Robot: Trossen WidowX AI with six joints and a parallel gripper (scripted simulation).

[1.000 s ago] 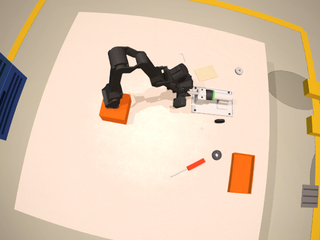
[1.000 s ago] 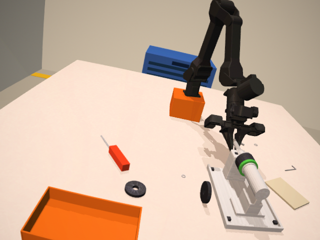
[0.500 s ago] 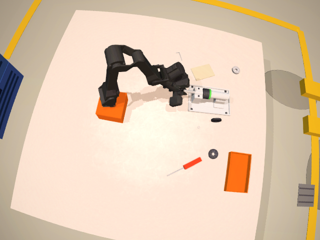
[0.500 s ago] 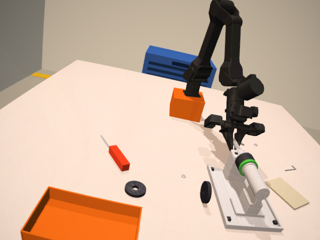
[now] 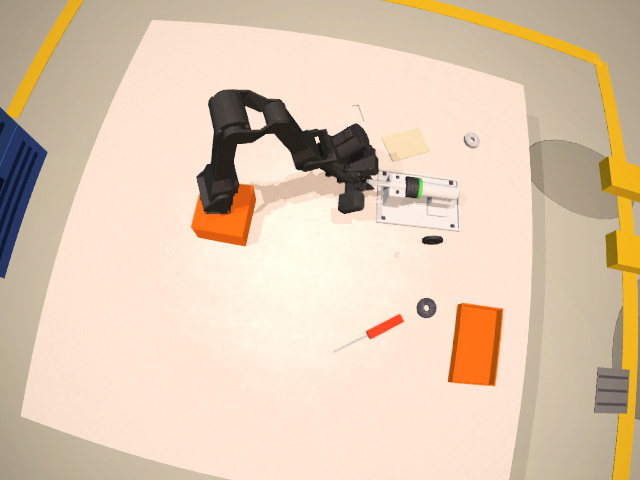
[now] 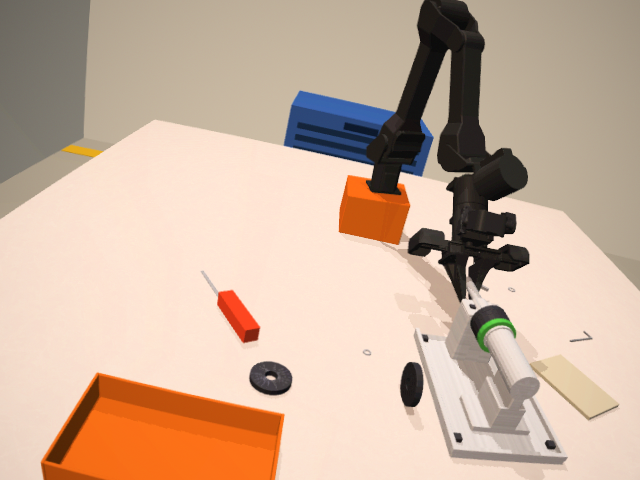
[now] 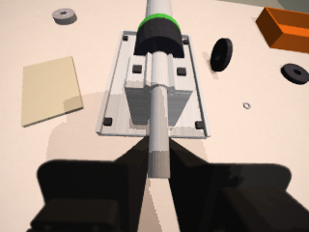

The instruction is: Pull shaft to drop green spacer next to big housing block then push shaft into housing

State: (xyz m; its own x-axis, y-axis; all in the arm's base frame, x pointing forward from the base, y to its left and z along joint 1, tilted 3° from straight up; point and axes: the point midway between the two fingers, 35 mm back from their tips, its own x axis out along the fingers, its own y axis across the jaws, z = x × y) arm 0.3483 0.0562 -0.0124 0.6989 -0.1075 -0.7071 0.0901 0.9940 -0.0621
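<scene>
My gripper tip is 50 mm short of the shaft and 20 mm below it. From my gripper tip the other things lie so: beige card 160 mm to the left, 110 mm ahead, 50 mm below; then black disc 150 mm ahead, 130 mm to the right, 30 mm below; then green spacer 110 mm ahead, 20 mm above, 10 mm to the right.
</scene>
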